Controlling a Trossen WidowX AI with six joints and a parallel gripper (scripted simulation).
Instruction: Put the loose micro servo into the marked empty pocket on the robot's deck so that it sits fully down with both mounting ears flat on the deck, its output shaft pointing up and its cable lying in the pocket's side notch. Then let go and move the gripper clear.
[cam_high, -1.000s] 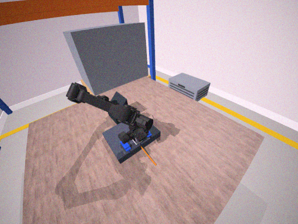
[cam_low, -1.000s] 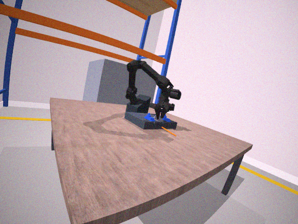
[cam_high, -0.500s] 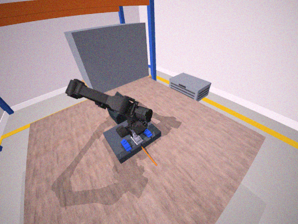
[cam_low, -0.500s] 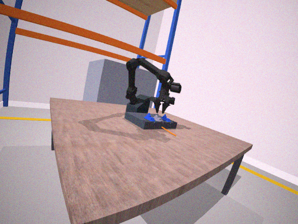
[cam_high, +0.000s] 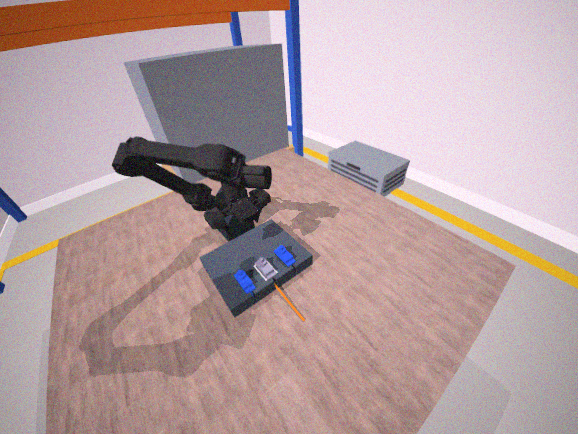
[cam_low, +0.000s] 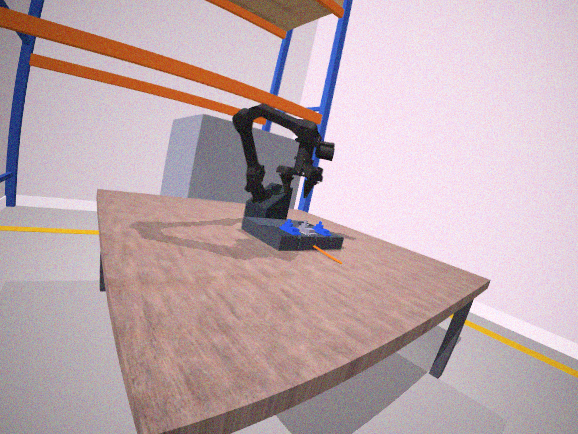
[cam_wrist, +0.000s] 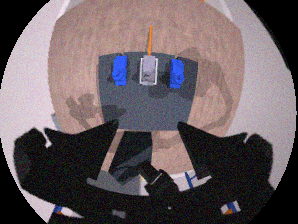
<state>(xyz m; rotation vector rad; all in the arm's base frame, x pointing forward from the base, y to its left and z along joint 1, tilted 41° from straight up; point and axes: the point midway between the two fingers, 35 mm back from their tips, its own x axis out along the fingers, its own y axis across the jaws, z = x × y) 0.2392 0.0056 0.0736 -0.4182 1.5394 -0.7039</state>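
My gripper tip is 13 cm above the dark grey deck and 1 cm past it.
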